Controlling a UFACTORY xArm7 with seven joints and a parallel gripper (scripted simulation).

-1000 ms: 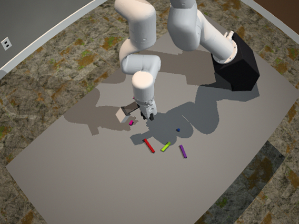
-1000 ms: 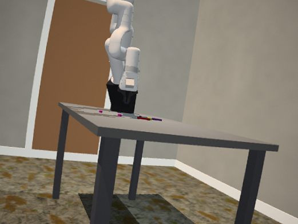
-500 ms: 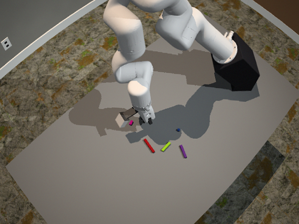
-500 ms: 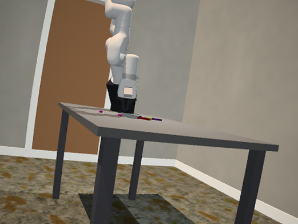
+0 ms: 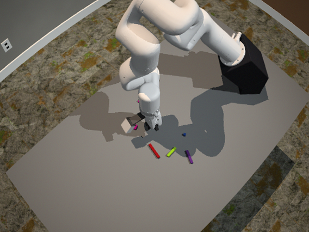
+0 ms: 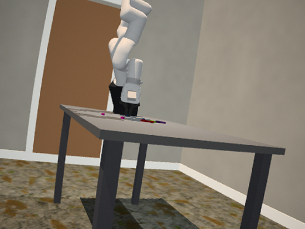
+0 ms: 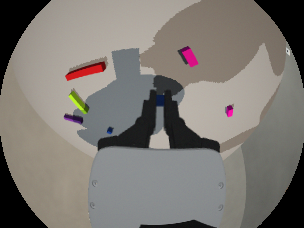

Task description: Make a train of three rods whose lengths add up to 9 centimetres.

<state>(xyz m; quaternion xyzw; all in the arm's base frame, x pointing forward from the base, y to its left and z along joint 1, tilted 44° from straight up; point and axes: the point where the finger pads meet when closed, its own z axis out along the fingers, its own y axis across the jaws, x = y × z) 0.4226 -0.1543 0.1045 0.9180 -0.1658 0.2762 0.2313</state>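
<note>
My hand is 20 mm above the blue rod. The rest, counted from my hand: lime rod (60 mm ahead, 130 mm to the left, 30 mm below); purple rod (40 mm ahead, 210 mm to the left, 30 mm below); red rod (90 mm ahead, 70 mm to the left, 30 mm below).
</note>
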